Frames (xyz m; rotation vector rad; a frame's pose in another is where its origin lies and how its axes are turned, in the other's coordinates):
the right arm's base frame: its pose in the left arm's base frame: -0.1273 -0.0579 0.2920 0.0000 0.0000 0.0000
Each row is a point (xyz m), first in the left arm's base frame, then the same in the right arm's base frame.
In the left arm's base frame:
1: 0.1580 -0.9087 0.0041
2: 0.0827 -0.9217 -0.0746
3: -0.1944 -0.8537 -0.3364
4: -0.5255 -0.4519 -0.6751
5: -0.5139 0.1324 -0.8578
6: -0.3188 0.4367 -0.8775
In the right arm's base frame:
1: 0.2853 -0.8508 -0.2879
2: 0.2100 -0.8638 -0.3666
3: -0.0671 -0.7958 -0.6284
4: -0.3982 -0.3940 -0.9671
5: -0.3866 0.1903 -1.1498
6: -0.1915 0.4946 -1.1695

